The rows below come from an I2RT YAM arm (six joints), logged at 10 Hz.
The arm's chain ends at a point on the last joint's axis. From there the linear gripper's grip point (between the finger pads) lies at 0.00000 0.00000 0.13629 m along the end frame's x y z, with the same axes.
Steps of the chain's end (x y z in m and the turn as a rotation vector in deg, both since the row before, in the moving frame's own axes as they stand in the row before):
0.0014 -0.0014 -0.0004 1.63 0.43 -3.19
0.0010 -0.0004 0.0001 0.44 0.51 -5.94
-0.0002 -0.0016 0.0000 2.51 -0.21 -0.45
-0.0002 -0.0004 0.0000 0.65 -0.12 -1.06
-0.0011 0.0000 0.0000 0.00 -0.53 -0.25
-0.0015 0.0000 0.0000 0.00 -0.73 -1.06
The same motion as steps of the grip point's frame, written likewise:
0.0023 -0.0053 -0.0005 1.63 0.43 -3.19
0.0022 -0.0015 0.0001 0.44 0.51 -5.94
-0.0007 -0.0076 -0.0001 2.51 -0.21 -0.45
-0.0005 -0.0019 0.0000 0.65 -0.12 -1.06
-0.0024 0.0000 0.0000 0.00 -0.53 -0.25
-0.0032 0.0000 0.0000 0.00 -0.73 -1.06

